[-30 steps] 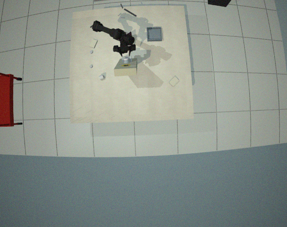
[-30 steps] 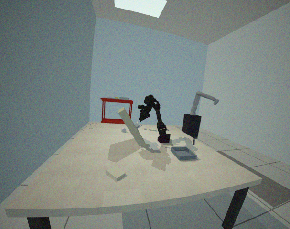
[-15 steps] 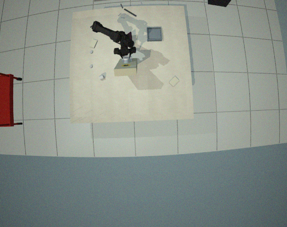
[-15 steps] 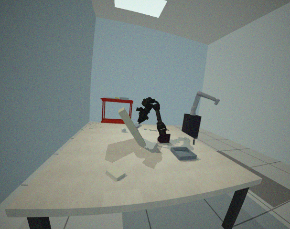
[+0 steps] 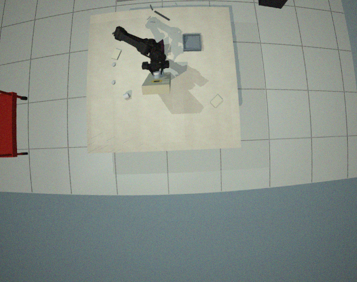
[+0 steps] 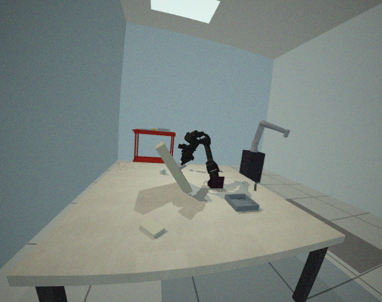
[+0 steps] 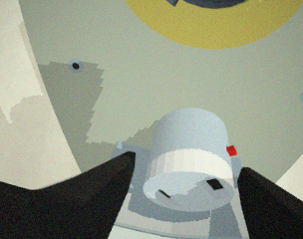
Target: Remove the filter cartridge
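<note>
The service panel lies 40 mm ahead of my gripper tip, 10 mm to the left of it and 20 mm below it. The rest, counted from my gripper tip: filter cartridge (right at my gripper tip); then grey tray (370 mm behind, 260 mm to the left, 160 mm below).
</note>
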